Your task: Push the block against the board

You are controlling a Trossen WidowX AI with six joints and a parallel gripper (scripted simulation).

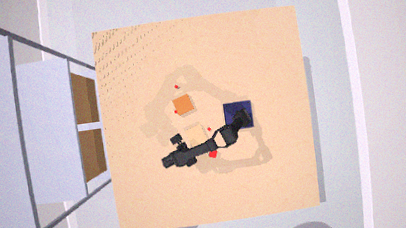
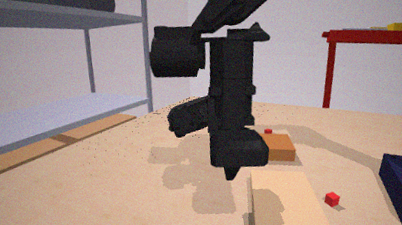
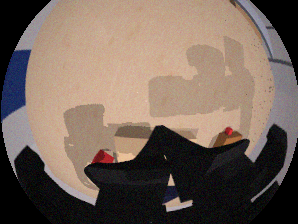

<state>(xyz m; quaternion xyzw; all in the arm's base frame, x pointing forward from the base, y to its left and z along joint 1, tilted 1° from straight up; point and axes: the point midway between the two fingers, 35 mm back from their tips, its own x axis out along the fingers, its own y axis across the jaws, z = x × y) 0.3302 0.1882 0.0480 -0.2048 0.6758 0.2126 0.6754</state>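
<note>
My gripper tip is now 17 cm past the red cube, 4 cm to the right of it and 4 cm above it. The rest, counted from my gripper tip: board: 7 cm behind, 5 cm to the right, 4 cm below; orange square block: 2 cm ahead, 25 cm to the right, 4 cm below.
</note>
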